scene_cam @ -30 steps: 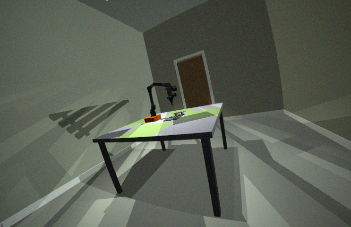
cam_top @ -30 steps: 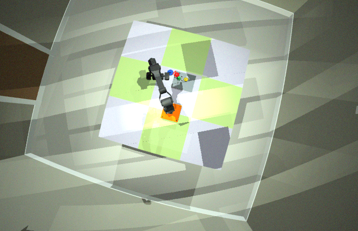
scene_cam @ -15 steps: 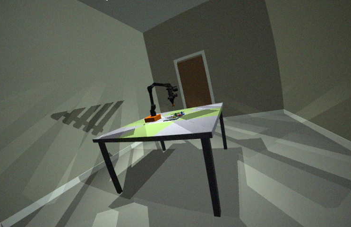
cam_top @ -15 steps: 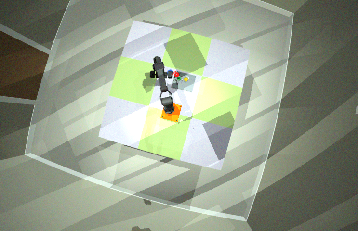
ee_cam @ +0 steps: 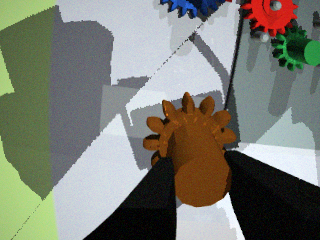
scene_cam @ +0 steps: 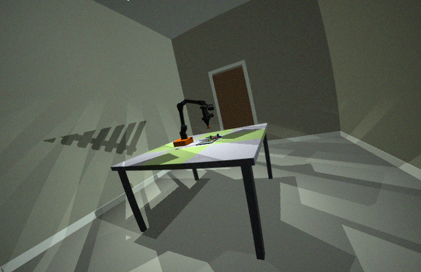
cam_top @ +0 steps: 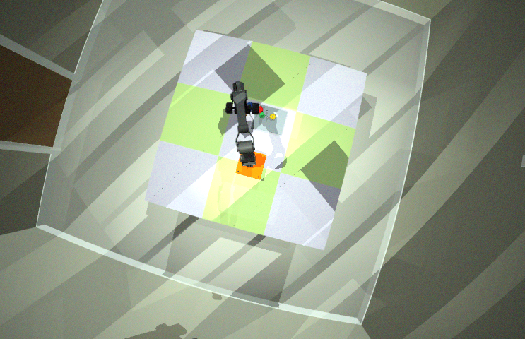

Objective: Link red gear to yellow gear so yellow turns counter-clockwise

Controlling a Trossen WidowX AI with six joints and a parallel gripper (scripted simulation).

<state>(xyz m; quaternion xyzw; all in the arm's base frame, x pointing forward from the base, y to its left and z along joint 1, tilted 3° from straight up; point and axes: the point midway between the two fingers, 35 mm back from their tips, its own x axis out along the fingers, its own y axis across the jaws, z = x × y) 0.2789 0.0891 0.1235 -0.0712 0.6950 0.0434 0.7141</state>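
Right now my gripper tip is 40 mm short of the green gear, 110 mm to the left of it and 120 mm above it. Also, from my gripper tip: red gear (80 mm ahead, 80 mm to the right, 130 mm below); then blue gear (90 mm ahead, 10 mm to the right, 130 mm below); then orange gear (10 mm below).
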